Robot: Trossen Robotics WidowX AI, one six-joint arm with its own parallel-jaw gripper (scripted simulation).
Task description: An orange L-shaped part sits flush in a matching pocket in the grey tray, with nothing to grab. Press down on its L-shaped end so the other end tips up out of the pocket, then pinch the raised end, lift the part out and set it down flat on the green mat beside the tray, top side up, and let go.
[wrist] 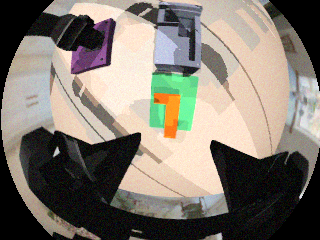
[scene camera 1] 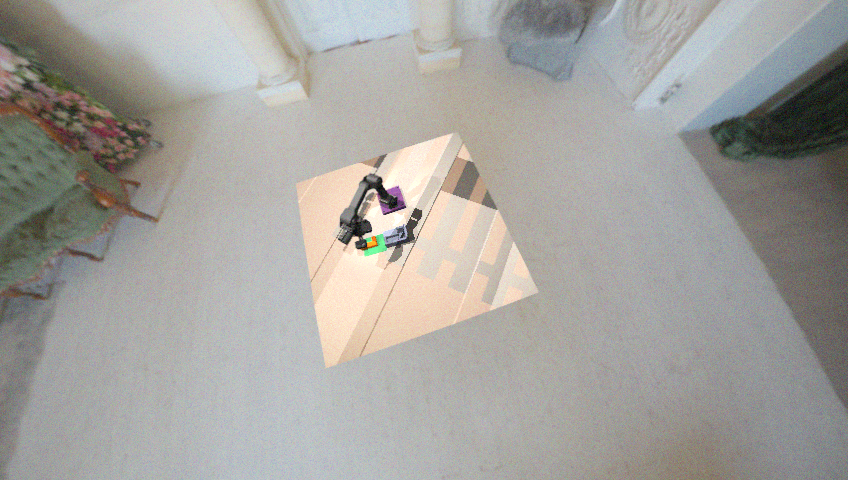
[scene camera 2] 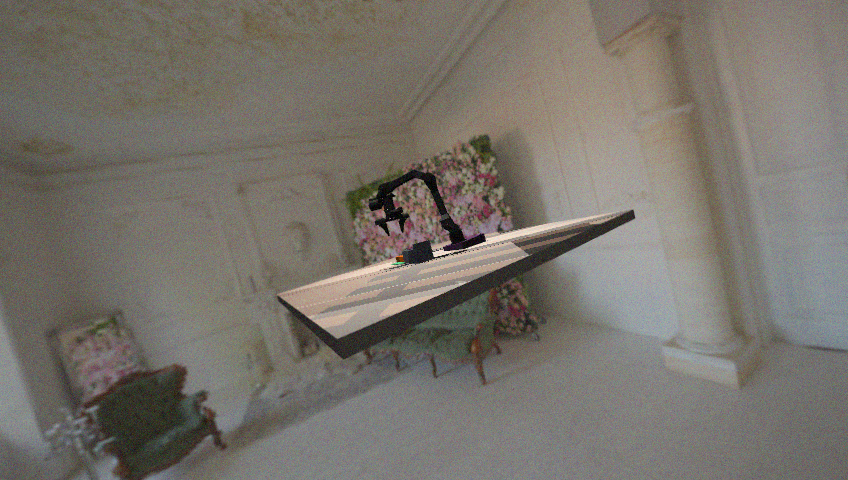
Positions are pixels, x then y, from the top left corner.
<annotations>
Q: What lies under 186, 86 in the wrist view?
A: A green mat.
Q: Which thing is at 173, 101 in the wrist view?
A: An orange L-shaped part.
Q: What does my gripper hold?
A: Nothing.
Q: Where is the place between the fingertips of my gripper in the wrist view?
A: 176, 140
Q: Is my gripper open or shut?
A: Open.
</annotations>
